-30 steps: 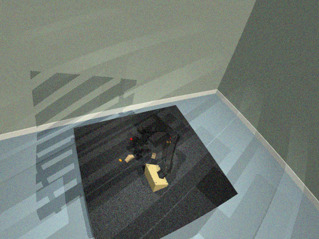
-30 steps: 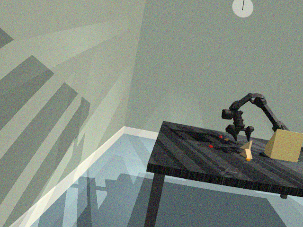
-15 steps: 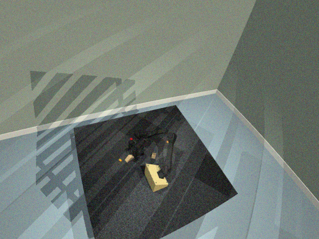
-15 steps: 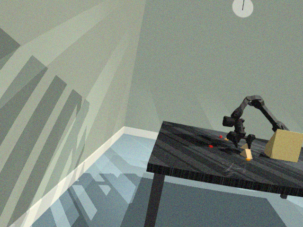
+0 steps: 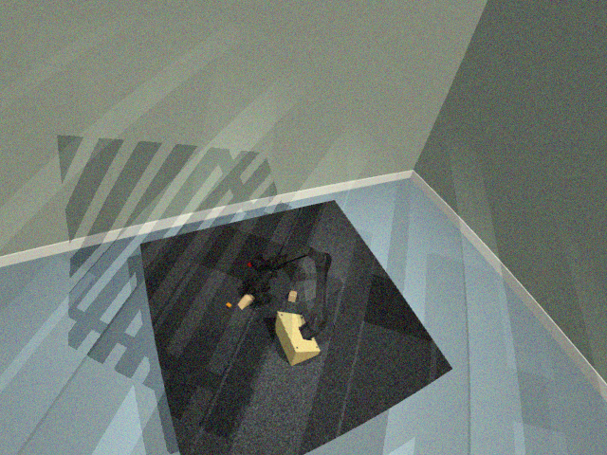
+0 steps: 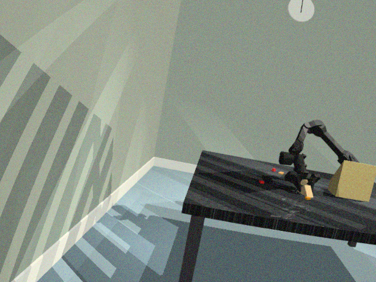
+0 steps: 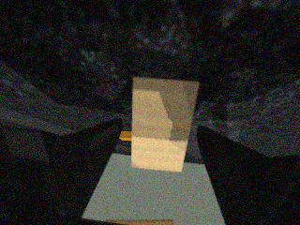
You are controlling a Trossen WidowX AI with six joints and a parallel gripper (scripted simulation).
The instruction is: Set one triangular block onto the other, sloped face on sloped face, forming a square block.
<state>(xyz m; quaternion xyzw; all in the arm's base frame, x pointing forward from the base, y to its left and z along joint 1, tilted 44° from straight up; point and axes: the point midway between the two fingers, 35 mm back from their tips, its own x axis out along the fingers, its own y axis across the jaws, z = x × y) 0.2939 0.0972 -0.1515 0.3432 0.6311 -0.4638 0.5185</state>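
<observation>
My gripper tip is 90 mm to the right of the orange piece, 10 mm short of it and 10 mm above it. The rest, counted from my gripper tip: triangular block 10 mm above.
</observation>
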